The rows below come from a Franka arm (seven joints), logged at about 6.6 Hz.
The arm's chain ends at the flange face. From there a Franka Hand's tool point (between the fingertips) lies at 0.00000 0.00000 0.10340 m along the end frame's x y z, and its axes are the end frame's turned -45 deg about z.
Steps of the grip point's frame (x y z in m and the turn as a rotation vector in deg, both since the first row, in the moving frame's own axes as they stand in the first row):
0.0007 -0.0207 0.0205 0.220 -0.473 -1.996
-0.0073 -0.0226 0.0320 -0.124 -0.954 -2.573
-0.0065 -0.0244 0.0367 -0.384 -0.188 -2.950
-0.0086 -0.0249 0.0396 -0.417 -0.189 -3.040
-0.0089 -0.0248 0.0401 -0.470 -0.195 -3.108
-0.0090 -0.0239 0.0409 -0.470 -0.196 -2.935
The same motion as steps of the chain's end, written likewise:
-0.0133 -0.0155 0.0205 -0.179 -0.490 -1.996
-0.0201 -0.0122 0.0320 -0.762 -0.587 -2.573
-0.0221 -0.0134 0.0367 -0.404 0.139 -2.950
-0.0240 -0.0123 0.0396 -0.429 0.161 -3.040
-0.0242 -0.0121 0.0401 -0.470 0.194 -3.108
-0.0236 -0.0114 0.0409 -0.471 0.194 -2.935

